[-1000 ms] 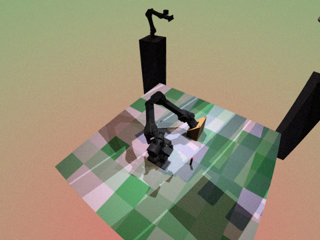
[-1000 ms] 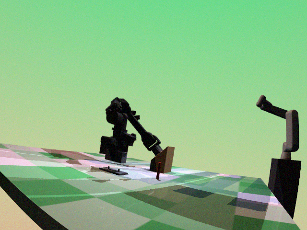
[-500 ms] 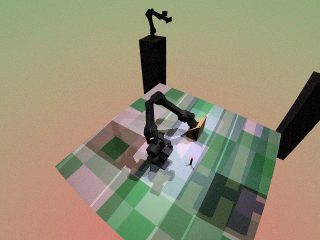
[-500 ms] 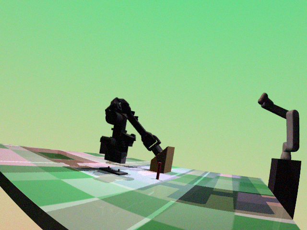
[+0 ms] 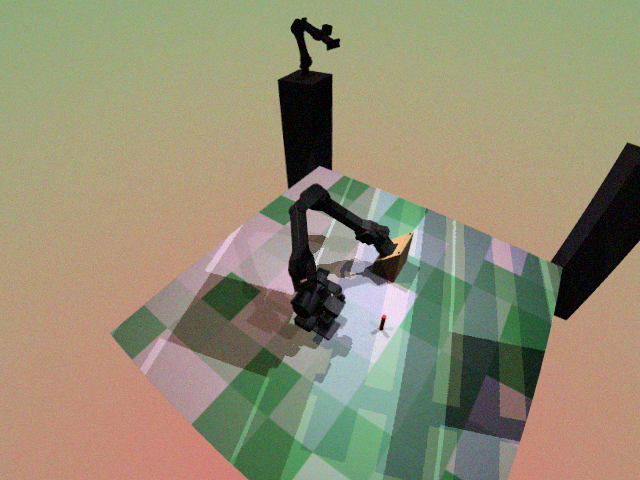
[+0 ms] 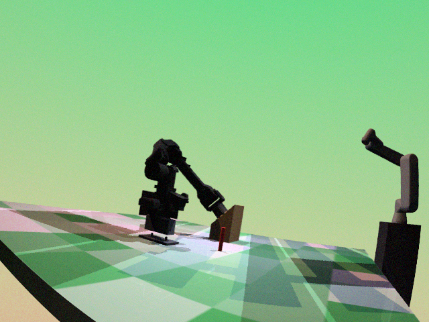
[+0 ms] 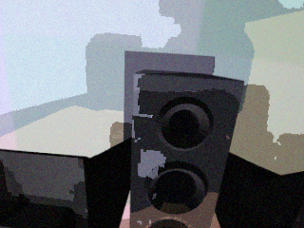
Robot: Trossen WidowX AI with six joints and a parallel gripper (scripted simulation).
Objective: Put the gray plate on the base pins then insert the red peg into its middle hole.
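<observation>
The red peg lies 90 mm behind my gripper tip and 190 mm to the left of it. Also, from my gripper tip: gray plate (30 mm above).
</observation>
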